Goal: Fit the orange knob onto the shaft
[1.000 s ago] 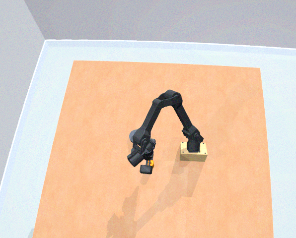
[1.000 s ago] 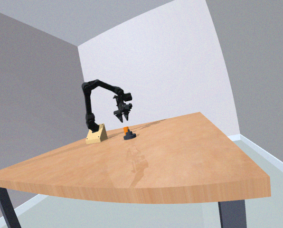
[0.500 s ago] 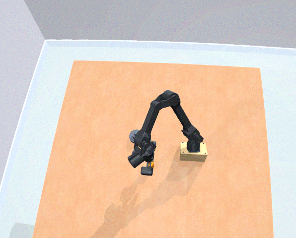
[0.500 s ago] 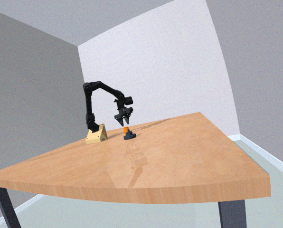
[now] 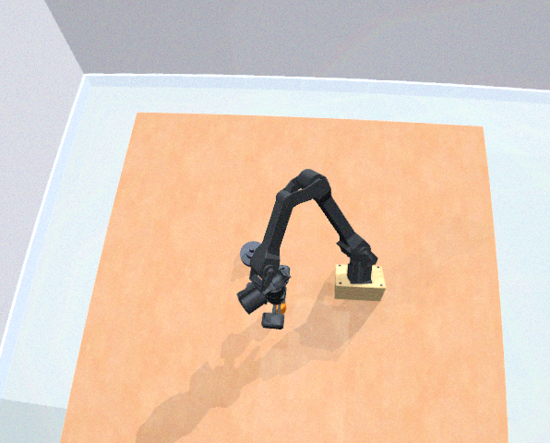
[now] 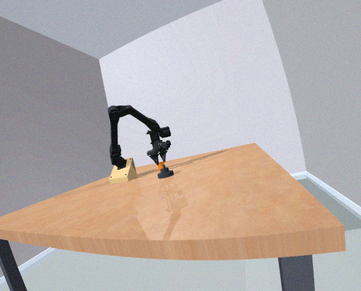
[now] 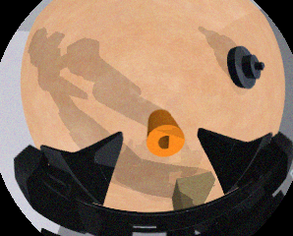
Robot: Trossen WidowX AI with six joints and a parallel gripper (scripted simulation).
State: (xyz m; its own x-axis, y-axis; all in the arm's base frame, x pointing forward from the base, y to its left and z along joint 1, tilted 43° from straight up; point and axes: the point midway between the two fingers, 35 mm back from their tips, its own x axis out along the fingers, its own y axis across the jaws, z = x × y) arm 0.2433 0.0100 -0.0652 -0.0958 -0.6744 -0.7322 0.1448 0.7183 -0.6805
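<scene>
My gripper tip is now 2 cm above the orange knob. From my gripper tip the other things lie so: dark round pedestal 18 cm to the right, 8 cm ahead, 2 cm below.
</scene>
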